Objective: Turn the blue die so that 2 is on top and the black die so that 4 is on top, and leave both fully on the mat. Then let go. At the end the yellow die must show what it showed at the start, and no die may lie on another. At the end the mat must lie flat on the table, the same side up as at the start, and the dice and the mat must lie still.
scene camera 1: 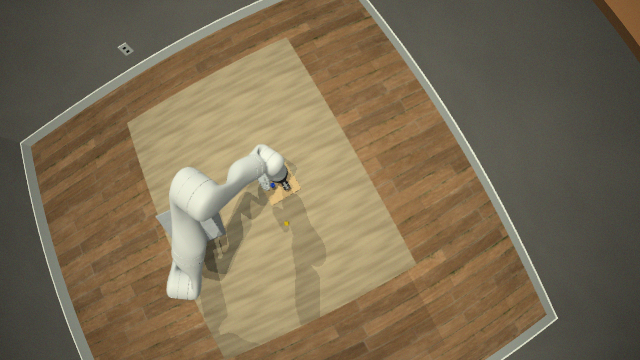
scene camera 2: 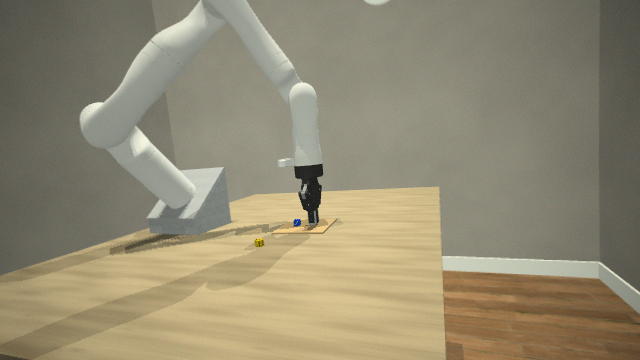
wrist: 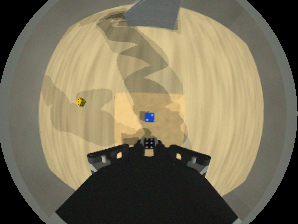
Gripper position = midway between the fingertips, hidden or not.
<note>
In view: the gripper (scene camera 2: pixel 314 223) and a tan mat (wrist: pixel 169 109).
The gripper also shows in the wrist view (wrist: pixel 149 142).
</note>
